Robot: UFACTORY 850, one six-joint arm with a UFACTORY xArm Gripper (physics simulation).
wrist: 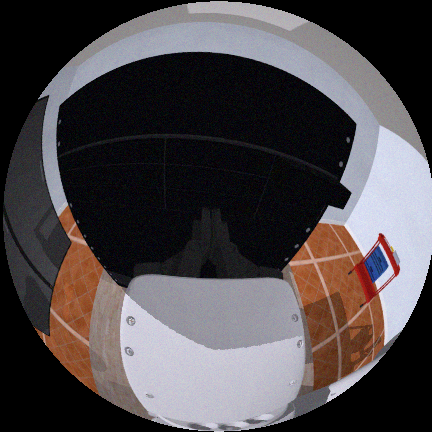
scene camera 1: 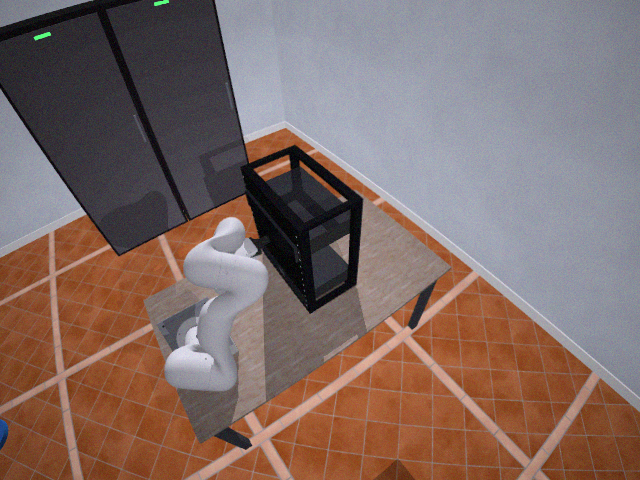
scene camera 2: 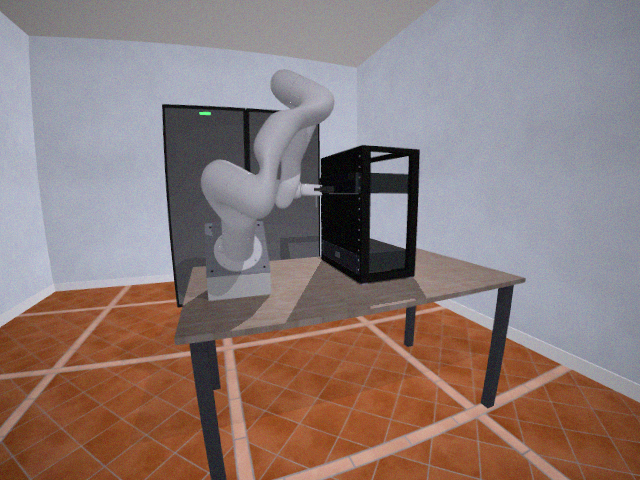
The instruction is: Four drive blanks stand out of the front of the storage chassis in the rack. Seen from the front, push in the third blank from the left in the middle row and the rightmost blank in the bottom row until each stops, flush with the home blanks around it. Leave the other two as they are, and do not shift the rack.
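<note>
The black rack (scene camera 1: 355, 248) (scene camera 2: 413, 217) (wrist: 344, 150) stands upright on the table. The storage chassis (scene camera 1: 310, 183) (scene camera 2: 390, 182) sits in its upper part. In the wrist view its front is almost black, with faint lines. The single drive blanks cannot be told apart, nor which stand out or are flush. My gripper (scene camera 1: 267, 240) (scene camera 2: 332, 189) (wrist: 208, 218) is shut and empty. Its fingers point at the rack's front, close to the lower part of the chassis front. Whether the tips touch a blank is too dark to tell.
A grey unit (scene camera 1: 329, 268) (scene camera 2: 387, 256) sits low in the rack. The wooden table (scene camera 1: 310, 346) (scene camera 2: 310, 311) carries rack and arm. Dark cabinets (scene camera 1: 77, 129) (scene camera 2: 206, 180) stand behind. A red cart (wrist: 366, 286) stands by the wall at the wrist view's right.
</note>
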